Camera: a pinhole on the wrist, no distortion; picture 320 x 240 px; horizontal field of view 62.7 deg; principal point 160.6 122.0 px. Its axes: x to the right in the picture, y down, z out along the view. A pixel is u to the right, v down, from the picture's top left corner.
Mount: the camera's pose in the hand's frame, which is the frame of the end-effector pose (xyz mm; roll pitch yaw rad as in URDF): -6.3 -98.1 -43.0 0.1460 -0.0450 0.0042
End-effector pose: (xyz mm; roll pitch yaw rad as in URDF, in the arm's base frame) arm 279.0 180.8 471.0 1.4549 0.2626 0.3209
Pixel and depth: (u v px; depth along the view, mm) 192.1 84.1 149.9
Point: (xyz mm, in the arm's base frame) 289.6 59.5 345.6
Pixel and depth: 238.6 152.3 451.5
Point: 496.5 -196.8 382.5
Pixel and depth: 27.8 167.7 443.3
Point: 166.7 -281.9 496.5
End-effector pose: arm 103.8 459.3 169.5 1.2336 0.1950 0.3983
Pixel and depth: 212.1 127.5 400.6
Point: 299.2 122.2 138.2
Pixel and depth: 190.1 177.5 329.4
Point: 239.8 187.5 190.7
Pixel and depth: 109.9 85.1 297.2
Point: 130.4 157.0 93.5
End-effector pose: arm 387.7 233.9 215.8 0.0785 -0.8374 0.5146
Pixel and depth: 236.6 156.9 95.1
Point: 418.5 132.7 259.2
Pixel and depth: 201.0 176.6 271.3
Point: 302.7 71.1 385.5
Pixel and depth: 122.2 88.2 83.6
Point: 417.6 108.9 218.1
